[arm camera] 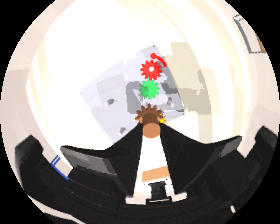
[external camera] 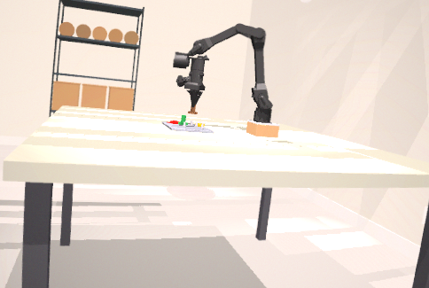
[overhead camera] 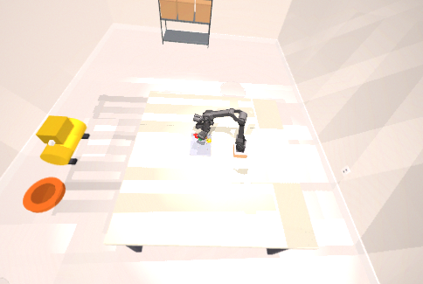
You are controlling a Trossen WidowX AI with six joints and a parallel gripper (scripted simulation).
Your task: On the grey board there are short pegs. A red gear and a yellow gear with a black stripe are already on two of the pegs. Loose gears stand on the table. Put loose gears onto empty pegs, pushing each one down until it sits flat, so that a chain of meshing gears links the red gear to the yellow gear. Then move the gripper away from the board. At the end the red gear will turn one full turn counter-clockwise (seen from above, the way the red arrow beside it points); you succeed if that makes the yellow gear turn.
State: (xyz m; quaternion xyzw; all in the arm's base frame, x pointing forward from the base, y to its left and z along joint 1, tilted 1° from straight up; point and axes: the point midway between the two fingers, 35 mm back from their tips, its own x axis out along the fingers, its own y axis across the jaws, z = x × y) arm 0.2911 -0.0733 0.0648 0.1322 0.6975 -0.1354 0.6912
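The green gear lies 60 mm below my gripper tip, 30 mm ahead of it and 20 mm to the right of it. Round my gripper tip: yellow gear (70 mm below, 40 mm behind); then red gear (70 mm below, 70 mm ahead, 40 mm to the right); then brown gear (10 mm below).
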